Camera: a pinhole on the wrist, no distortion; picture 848 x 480 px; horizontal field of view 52.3 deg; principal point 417.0 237.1 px. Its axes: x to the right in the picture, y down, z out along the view. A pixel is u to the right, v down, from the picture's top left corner.
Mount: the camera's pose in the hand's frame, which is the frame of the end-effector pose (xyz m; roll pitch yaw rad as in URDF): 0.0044 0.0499 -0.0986 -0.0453 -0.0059 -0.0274
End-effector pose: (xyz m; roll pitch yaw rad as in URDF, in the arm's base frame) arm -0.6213 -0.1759 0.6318 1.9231 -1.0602 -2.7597
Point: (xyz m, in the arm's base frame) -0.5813 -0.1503 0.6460
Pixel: 281.1 173.7
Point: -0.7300 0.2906 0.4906
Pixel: 161.1 361.4
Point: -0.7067 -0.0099 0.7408
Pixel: 745.1 372.2
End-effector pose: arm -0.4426 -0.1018 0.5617 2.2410 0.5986 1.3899
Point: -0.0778 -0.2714 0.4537
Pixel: 371.3 330.9
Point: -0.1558 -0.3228 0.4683
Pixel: 253.8 224.2
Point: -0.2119 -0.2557 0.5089
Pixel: 265.6 254.2
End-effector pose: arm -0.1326 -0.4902 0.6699 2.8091 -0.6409 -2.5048
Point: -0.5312 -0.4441 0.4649
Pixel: 599.3 368.8
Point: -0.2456 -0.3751 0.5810
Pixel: 268.6 465.2
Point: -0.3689 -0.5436 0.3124
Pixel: 359.6 39.7
